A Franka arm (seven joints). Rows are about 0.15 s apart.
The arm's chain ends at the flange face. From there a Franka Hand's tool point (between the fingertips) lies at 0.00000 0.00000 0.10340 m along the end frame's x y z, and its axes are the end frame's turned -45 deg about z.
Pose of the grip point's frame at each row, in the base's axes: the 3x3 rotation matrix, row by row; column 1 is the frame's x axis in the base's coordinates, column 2 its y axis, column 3 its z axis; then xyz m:
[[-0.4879 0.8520 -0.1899], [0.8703 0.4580 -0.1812], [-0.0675 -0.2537 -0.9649]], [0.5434 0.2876 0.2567]
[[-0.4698 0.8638 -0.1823], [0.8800 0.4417 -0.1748], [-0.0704 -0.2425 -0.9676]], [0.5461 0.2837 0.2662]
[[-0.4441 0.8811 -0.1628], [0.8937 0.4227 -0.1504], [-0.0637 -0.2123 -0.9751]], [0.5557 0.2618 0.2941]
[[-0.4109 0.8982 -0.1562], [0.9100 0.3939 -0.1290], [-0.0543 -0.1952 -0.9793]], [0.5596 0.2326 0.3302]
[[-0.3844 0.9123 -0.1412], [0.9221 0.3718 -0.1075], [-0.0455 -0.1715 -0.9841]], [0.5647 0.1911 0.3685]
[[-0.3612 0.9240 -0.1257], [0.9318 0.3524 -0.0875], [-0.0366 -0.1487 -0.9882]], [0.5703 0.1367 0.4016]
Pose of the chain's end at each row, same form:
[[0.2575 0.9475 -0.1899], [0.9392 -0.2915 -0.1812], [-0.2271 -0.1317 -0.9649]], [0.5630 0.3063 0.3565]
[[0.2786 0.9430 -0.1823], [0.9346 -0.3099 -0.1748], [-0.2213 -0.1217 -0.9676]], [0.5649 0.3018 0.3662]
[[0.3090 0.9371 -0.1628], [0.9308 -0.3330 -0.1504], [-0.1952 -0.1051 -0.9751]], [0.5725 0.2774 0.3949]
[[0.3446 0.9257 -0.1562], [0.9220 -0.3649 -0.1290], [-0.1764 -0.0996 -0.9793]], [0.5758 0.2459 0.4315]
[[0.3733 0.9169 -0.1412], [0.9149 -0.3891 -0.1075], [-0.1534 -0.0891 -0.9841]], [0.5793 0.2022 0.4703]
[[0.3980 0.9088 -0.1257], [0.9081 -0.4097 -0.0875], [-0.1310 -0.0793 -0.9882]], [0.5833 0.1457 0.5038]

